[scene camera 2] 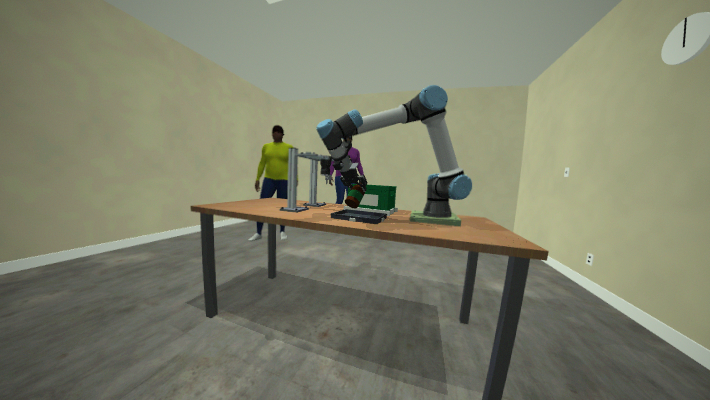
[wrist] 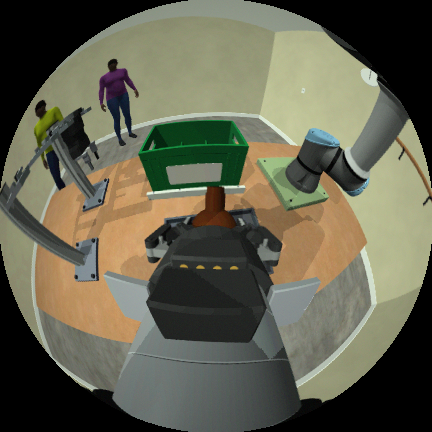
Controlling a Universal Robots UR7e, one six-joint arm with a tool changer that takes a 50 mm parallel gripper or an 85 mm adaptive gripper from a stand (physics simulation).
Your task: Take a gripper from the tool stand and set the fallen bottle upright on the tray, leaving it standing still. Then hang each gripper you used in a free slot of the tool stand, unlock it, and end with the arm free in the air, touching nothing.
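Seen in the pictures: arm's base, origin of the base link: [scene camera 2: 437, 215] [wrist: 300, 178].
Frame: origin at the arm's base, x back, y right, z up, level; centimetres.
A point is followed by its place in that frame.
Observation:
My adaptive gripper [scene camera 2: 356, 184] [wrist: 215, 226], on the arm, is shut on a brown bottle with a green label. The bottle [scene camera 2: 354, 196] @(x -40.4, y -26.8, z 9.0 cm) [wrist: 215, 201] @(x -40.4, y -18.1, z 15.7 cm) is tilted, its base low and to the left in the scene view; its neck points towards the crate in the wrist view. It is held a little above the dark tray [scene camera 2: 345, 218] @(x -43.9, y -28.5, z -2.3 cm) [wrist: 248, 218] @(x -28.3, y -12.3, z -2.6 cm). The fingertips are partly hidden behind the tool body in the wrist view. The tool stand [scene camera 2: 293, 180] @(x -82.5, y -20.3, z 15.1 cm) [wrist: 75, 172] @(x -85.0, y 7.4, z 12.4 cm) is on the left, with the other gripper [scene camera 2: 326, 166] [wrist: 75, 135] hanging on it.
A green crate [scene camera 2: 388, 196] @(x -28.6, y 0.9, z 8.3 cm) [wrist: 194, 150] @(x -41.6, y -0.1, z 13.0 cm) stands behind the tray on a pale base. The arm's green mounting plate [scene camera 2: 435, 219] @(x -1.0, y -11.1, z -0.7 cm) [wrist: 295, 199] @(x -9.3, y -9.3, z -0.5 cm) is to the right. Two people [scene camera 2: 278, 160] [wrist: 116, 85] stand beyond the table [scene camera 2: 240, 216] @(x -98.2, y -44.5, z -5.2 cm).

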